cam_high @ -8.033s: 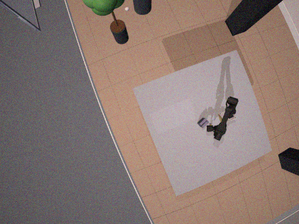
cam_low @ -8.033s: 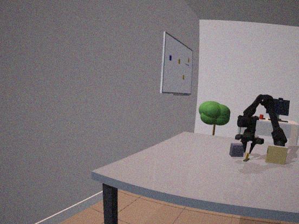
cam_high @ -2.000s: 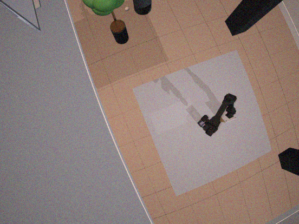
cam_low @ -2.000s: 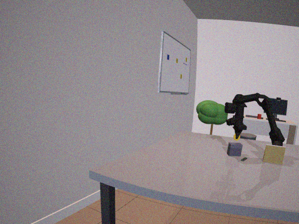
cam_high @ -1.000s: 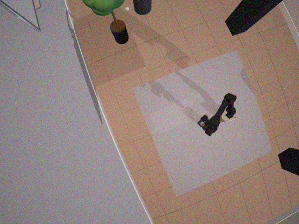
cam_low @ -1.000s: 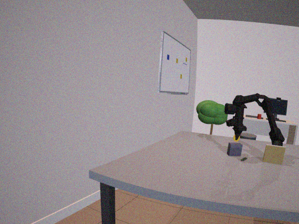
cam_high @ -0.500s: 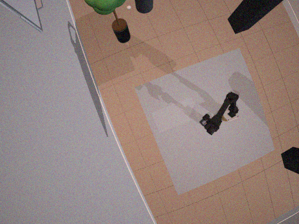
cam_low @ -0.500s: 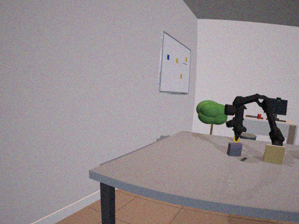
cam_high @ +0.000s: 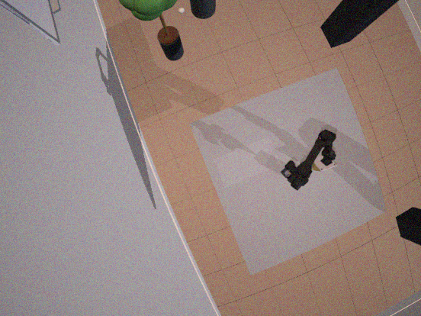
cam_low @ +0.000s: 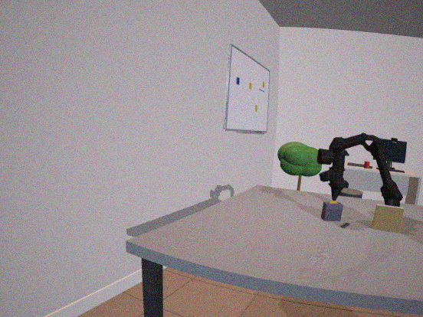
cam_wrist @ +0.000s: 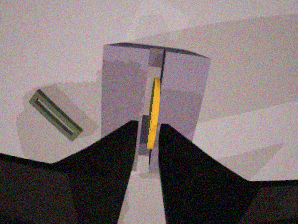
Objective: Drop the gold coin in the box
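My gripper tip is now 30 mm above the gold coin.
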